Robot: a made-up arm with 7 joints. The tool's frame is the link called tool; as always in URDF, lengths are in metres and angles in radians.
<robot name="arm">
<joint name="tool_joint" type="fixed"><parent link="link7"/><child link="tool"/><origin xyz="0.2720 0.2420 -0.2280" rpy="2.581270 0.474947 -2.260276"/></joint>
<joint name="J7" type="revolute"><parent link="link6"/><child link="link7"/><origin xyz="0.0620 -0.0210 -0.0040"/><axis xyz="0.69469 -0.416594 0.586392"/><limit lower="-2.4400" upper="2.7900"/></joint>
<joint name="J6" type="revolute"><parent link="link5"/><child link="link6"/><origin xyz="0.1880 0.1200 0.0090"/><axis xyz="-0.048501 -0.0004 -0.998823"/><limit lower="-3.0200" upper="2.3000"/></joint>
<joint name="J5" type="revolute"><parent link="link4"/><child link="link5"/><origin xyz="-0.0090 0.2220 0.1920"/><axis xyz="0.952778 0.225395 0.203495"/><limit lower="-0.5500" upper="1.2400"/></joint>
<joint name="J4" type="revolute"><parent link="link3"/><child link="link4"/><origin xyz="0.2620 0.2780 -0.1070"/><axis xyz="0 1 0"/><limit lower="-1.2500" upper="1.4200"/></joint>
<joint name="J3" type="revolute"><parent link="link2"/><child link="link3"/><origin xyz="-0.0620 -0.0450 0.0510"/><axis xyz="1 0 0"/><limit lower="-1.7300" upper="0.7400"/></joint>
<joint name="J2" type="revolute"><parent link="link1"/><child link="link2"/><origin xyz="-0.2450 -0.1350 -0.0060"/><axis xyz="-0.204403 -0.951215 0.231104"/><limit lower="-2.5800" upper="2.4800"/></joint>
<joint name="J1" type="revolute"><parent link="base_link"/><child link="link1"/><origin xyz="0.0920 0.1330 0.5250"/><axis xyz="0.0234 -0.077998 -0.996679"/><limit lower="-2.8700" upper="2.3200"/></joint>
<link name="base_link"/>
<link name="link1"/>
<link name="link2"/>
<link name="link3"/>
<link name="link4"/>
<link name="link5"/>
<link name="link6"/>
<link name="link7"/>
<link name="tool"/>
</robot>
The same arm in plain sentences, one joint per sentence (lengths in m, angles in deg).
The arm has seven revolute joints in a row. What follows holds with every joint at zero, and every direction is one of the base frame's.
The first joint lies 0.092 m along +x and 0.133 m along +y and 0.525 m along +z from the base frame's origin and turns about the direction (0.0234, -0.077998, -0.996679), from -164.44 to 132.93 deg.
The second joint lies 0.245 m along -x and 0.135 m along -y and 0.006 m along -z from the first joint and turns about the direction (-0.204403, -0.951215, 0.231104), from -147.82 to 142.09 deg.
The third joint lies 0.062 m along -x and 0.045 m along -y and 0.051 m along +z from the second joint and turns about +x, from -99.12 to 42.4 deg.
The fourth joint lies 0.262 m along +x and 0.278 m along +y and 0.107 m along -z from the third joint and turns about +y, from -71.62 to 81.36 deg.
The fifth joint lies 0.009 m along -x and 0.222 m along +y and 0.192 m along +z from the fourth joint and turns about the direction (0.952778, 0.225395, 0.203495), from -31.51 to 71.05 deg.
The sixth joint lies 0.188 m along +x and 0.12 m along +y and 0.009 m along +z from the fifth joint and turns about the direction (-0.048501, -0.0004, -0.998823), from -173.03 to 131.78 deg.
The seventh joint lies 0.062 m along +x and 0.021 m along -y and 0.004 m along -z from the sixth joint and turns about the direction (0.69469, -0.416594, 0.586392), from -139.8 to 159.86 deg.
The tool frame, which is the frame that the pose is given for, lies 0.272 m along +x and 0.242 m along +y and 0.228 m along -z from the seventh joint; its axes are the base frame's turned by roll 147.9, pitch 27.21 and yaw -129.5 deg (as in URDF: about the fixed x, then y, then z).

